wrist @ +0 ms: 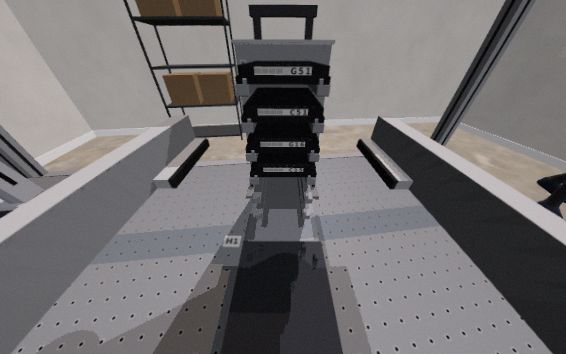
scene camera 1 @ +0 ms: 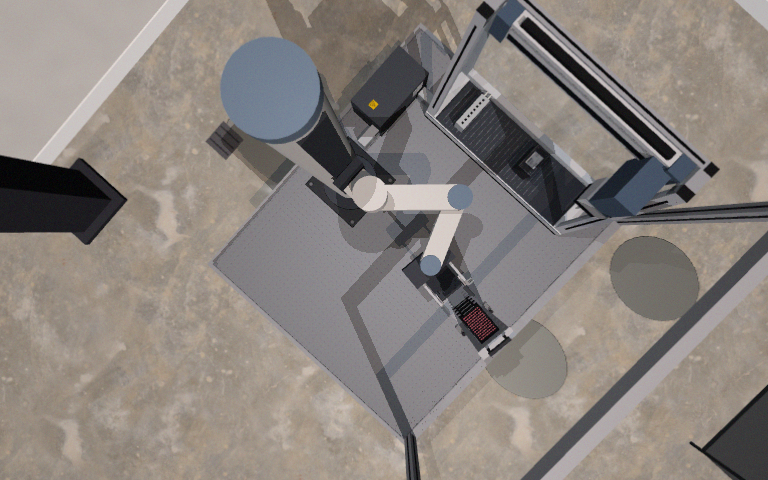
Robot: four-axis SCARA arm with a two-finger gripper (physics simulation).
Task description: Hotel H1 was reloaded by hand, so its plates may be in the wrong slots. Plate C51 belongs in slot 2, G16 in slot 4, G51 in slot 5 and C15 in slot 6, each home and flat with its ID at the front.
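Places are measured from the arm's base along level axes (x ahead, y left, z up), in centimetres.
Pixels of known places: gripper, fingertip midpoint: point(wrist: 283, 130) point(scene camera 1: 454, 295).
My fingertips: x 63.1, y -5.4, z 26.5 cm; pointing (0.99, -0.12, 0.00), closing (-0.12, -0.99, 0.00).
Observation:
For each thing: its top centre in the pictures, then the offset to it from my fingertips. "spot": a spot on its surface instead. Level surfaces: height alone.
- Hotel H1 at a spot on its surface: point(wrist: 283, 10) spot: dx +20.1, dy -2.5, dz +8.9 cm
- plate G51 at its top centre: point(wrist: 283, 62) point(scene camera 1: 479, 323) dx +12.9, dy -1.6, dz +3.3 cm
- plate C51 at its top centre: point(wrist: 282, 95) dx +12.9, dy -1.6, dz -0.3 cm
- plate G16 at its top centre: point(wrist: 282, 122) dx +12.9, dy -1.6, dz -3.8 cm
- plate C15 at its top centre: point(wrist: 283, 145) dx +12.9, dy -1.6, dz -7.4 cm
- H1 label at a spot on its surface: point(wrist: 232, 241) spot: dx +8.4, dy +8.8, dz -25.1 cm
- perforated table at its surface level: dz -25.1 cm
- dark box with a yellow sign, surface spot: point(scene camera 1: 390, 87) spot: dx -74.6, dy +45.4, dz -13.7 cm
Hotel H1 point(scene camera 1: 499, 341) point(wrist: 283, 10) stands ahead of my gripper, its handle on top. In the wrist view four black plates face me with their IDs in front, from top to bottom: plate G51 point(wrist: 280, 71), plate C51 point(wrist: 280, 113), plate G16 point(wrist: 280, 144) and plate C15 point(wrist: 280, 170). They look level. Bare slot brackets show below C15; I cannot read slot numbers. A plate with red wells point(scene camera 1: 480, 323) shows on top of the hotel from above. My gripper point(scene camera 1: 457, 293) point(wrist: 283, 130) is open and empty, its fingers pointing at the hotel, well apart from its plates.
An H1 label point(wrist: 232, 241) lies at the hotel's foot on the perforated table point(scene camera 1: 294, 266) point(wrist: 165, 270). A dark box with a yellow sign point(scene camera 1: 390, 87) and a framed machine with a dark deck point(scene camera 1: 504, 152) stand at the table's far side. A shelf unit point(wrist: 195, 67) holds cartons behind.

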